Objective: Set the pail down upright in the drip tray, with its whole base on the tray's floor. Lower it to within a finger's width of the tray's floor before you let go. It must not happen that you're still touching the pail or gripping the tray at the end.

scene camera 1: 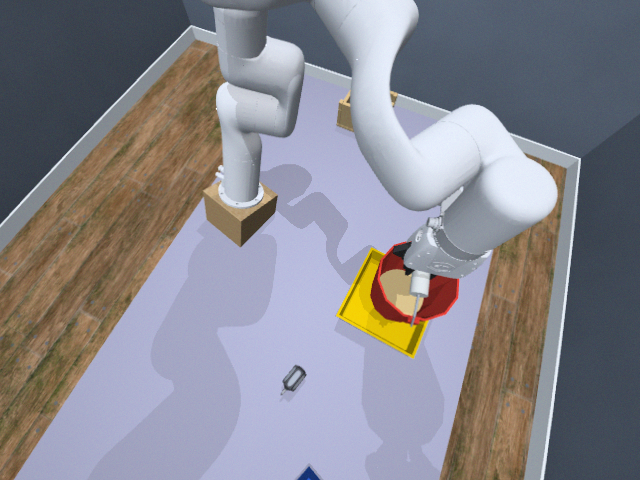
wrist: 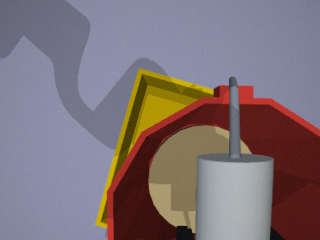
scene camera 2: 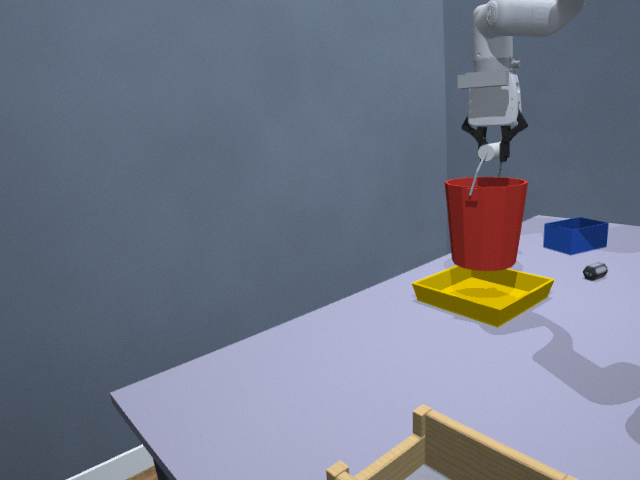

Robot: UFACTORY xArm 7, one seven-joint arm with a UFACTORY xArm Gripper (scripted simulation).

Labels:
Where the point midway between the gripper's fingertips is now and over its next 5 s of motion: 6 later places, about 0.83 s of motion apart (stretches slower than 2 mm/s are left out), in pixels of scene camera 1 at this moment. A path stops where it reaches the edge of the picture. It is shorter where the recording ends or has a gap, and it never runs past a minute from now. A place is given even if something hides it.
My gripper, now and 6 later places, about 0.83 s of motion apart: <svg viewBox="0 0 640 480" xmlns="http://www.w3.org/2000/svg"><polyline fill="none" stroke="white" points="417,270 416,271 412,274 407,278 404,281 405,281 407,279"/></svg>

